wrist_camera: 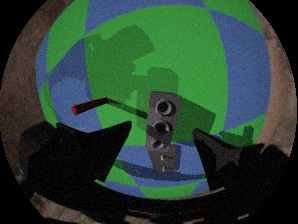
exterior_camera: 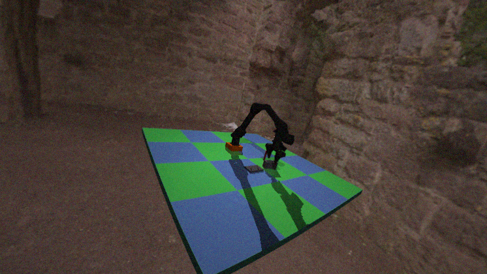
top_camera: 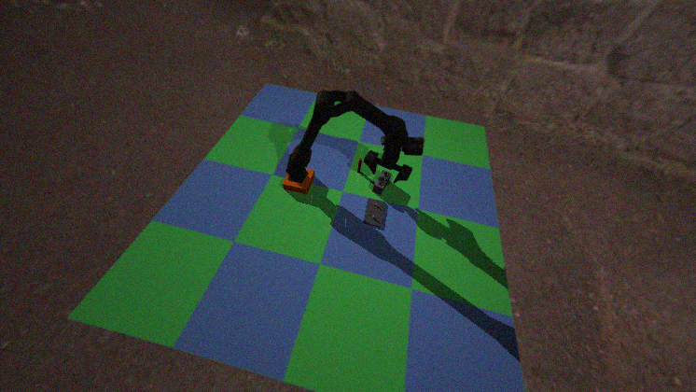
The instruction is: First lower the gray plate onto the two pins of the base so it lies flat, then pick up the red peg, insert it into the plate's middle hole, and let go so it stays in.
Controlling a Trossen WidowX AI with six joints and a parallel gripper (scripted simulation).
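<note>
My gripper tip is now 2 cm above the gray plate. The rest, counted from my gripper tip: red peg (12 cm behind, 5 cm to the left, 1 cm below).
</note>
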